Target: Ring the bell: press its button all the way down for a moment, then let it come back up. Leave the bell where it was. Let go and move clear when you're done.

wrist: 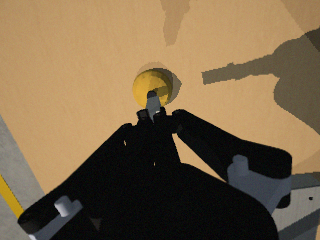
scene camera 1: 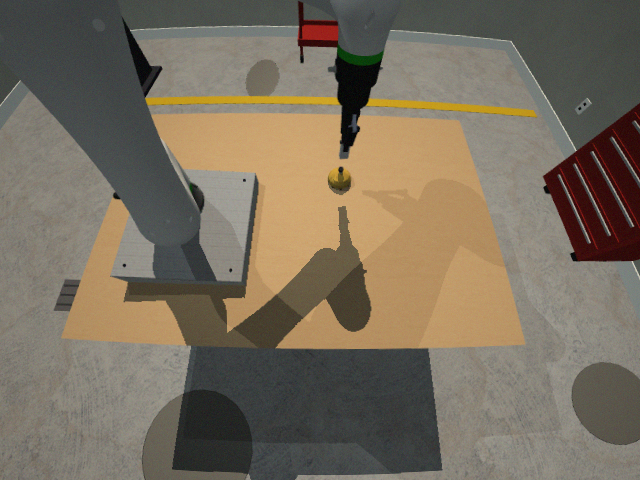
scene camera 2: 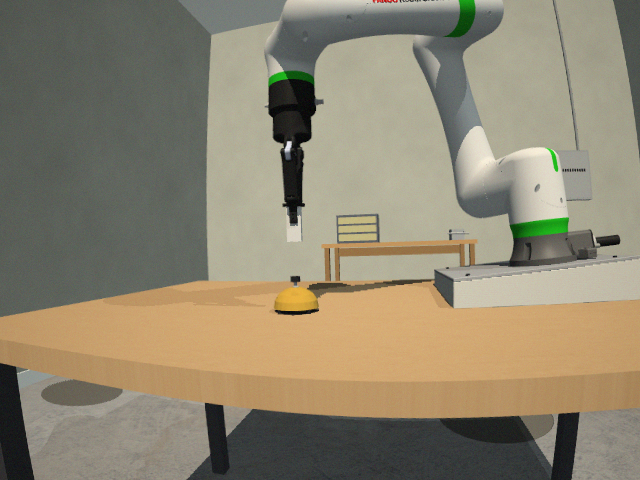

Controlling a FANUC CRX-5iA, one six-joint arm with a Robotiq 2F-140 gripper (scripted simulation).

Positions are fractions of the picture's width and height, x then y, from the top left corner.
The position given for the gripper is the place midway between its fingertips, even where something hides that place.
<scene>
In view: the gripper (scene camera 2: 0.46, 0.50) and a yellow dome bell (scene camera 2: 0.46, 0.63).
The yellow dome bell shows as well in the wrist view (wrist: 0.47, 0.34). The gripper shows as well in the wrist view (wrist: 0.49, 0.44) and in scene camera 1 (scene camera 1: 0.54, 0.33).
</scene>
